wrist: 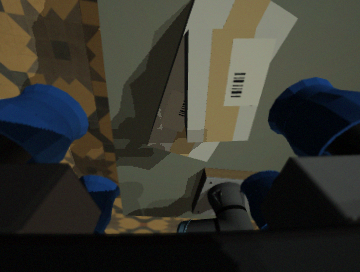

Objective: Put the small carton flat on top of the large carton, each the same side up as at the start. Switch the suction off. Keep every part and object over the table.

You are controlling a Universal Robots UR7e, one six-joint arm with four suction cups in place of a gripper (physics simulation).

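Places are measured from the arm's base along level axes (x down, y left, z ahead), in centimetres.
Pixels of known places: end effector, tool point: [179,157]; arm's base, origin of the base link: [224,193].
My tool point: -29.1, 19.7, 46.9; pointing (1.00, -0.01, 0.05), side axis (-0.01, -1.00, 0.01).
Note:
Ahead of a thing's pixels: the offset from my tool point to its top centre, as dx, dy, dz. "spot": to the spot under its first point. Level surfaces: height alone.
The small carton @(+11.3, -6.5, +0.7) [197,85], pale with tan tape and a barcode label, lies on top of the large carton @(spot: +18.8, +1.9, -5.8) [167,117] in the wrist view. It is turned relative to the large carton, and its lower right part reaches past the large carton's right edge. The large carton's shaded top, with a barcode and tape, shows left of it and at its lower end. Both look flat; contact between them is hard to judge. My suction gripper [180,157] has four blue cups, with no carton on them. It is open, above and apart from the small carton.
The grey-green table @(dx +34.5) [145,187] ends at the left and bottom, with patterned floor [55,65] beyond. A dark jointed arm part [231,206] stands by a pale block [204,196] near the table's lower edge. Dark shadows lie left of the cartons.

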